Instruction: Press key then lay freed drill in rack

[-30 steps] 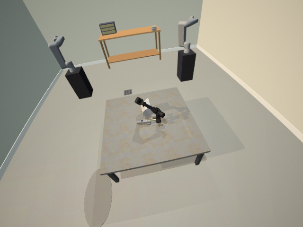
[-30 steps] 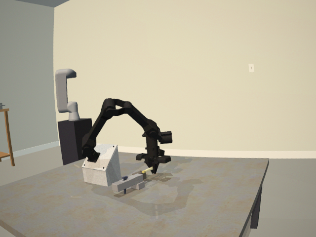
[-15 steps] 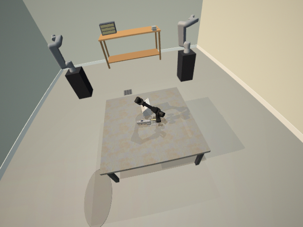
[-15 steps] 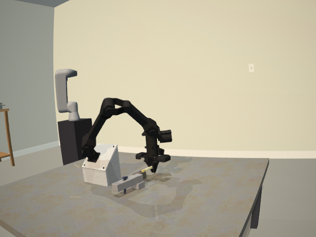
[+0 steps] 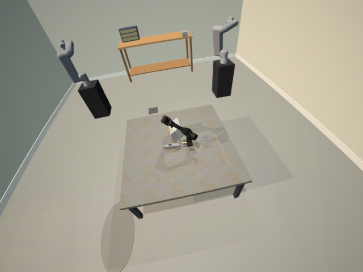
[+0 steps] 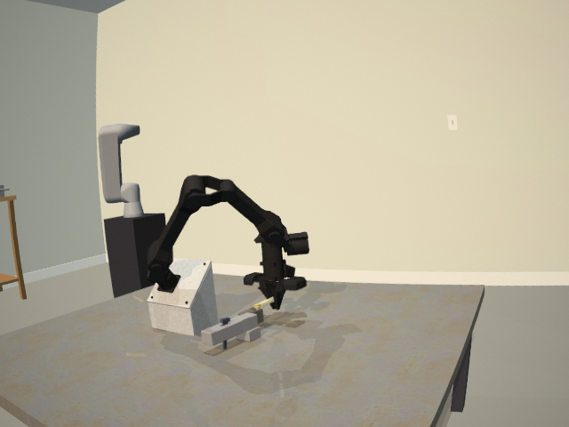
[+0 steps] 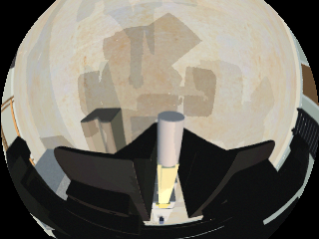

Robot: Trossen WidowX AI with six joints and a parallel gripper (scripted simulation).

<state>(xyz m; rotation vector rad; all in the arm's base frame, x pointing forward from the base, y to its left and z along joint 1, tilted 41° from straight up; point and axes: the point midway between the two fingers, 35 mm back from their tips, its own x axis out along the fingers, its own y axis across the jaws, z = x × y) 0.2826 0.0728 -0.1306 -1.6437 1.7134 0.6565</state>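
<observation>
The drill lies 40 mm to the right of my gripper tip and 30 mm above it. The rest, counted from my gripper tip: grey block: 20 mm behind, 200 mm to the right; dark blue key: 30 mm behind, 220 mm to the right, 10 mm above.
</observation>
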